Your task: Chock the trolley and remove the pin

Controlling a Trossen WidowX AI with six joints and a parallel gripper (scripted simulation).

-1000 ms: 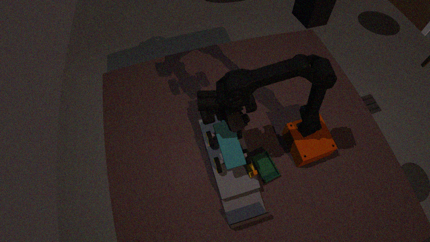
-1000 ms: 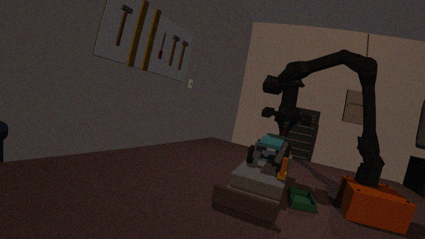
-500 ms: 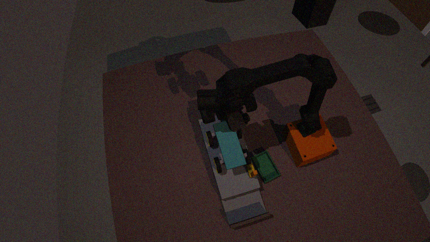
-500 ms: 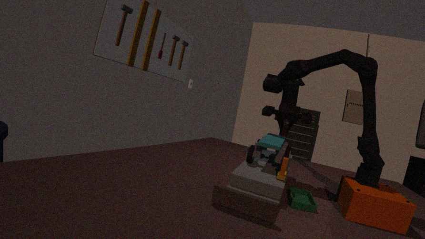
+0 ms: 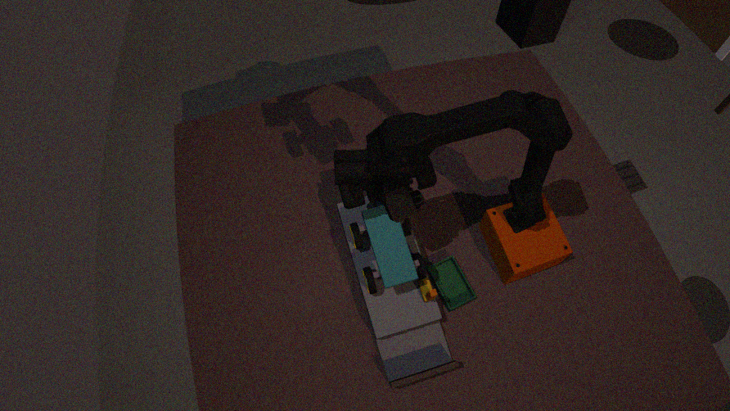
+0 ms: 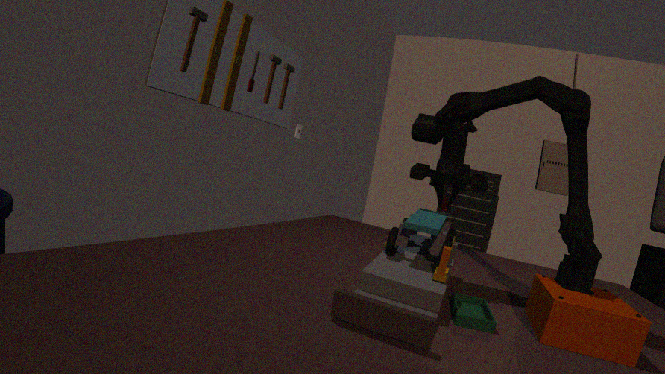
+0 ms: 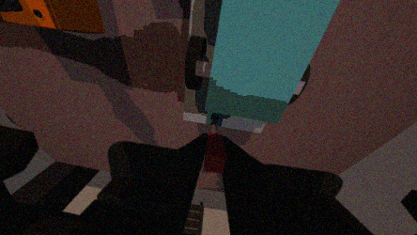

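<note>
Right now my gripper tip is 20 cm to the right of the green tray, 18 cm above it and 9 cm past it. Round my gripper tip: red-headed stop pin: right at my gripper tip; grey ramp: 12 cm below, 11 cm to the left, 3 cm ahead; trolley: 10 cm to the left, 6 cm below, 3 cm ahead.
</note>
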